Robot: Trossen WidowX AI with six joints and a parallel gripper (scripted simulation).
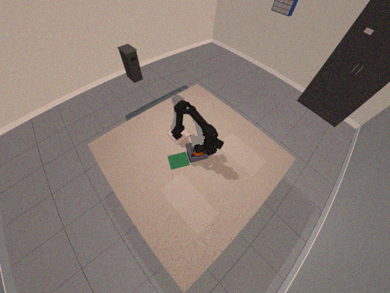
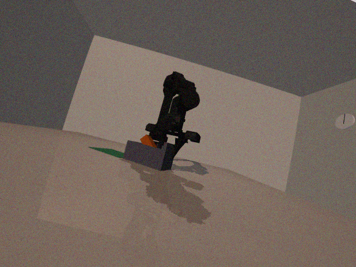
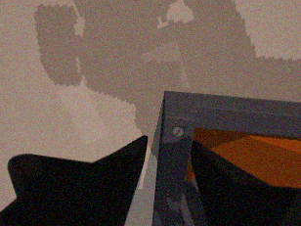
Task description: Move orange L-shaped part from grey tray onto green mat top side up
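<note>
Right now my gripper tip is 30 mm past the orange l-shaped part and 30 mm to the left of it. Round my gripper tip: green mat 110 mm behind, 190 mm to the right, 50 mm below.
</note>
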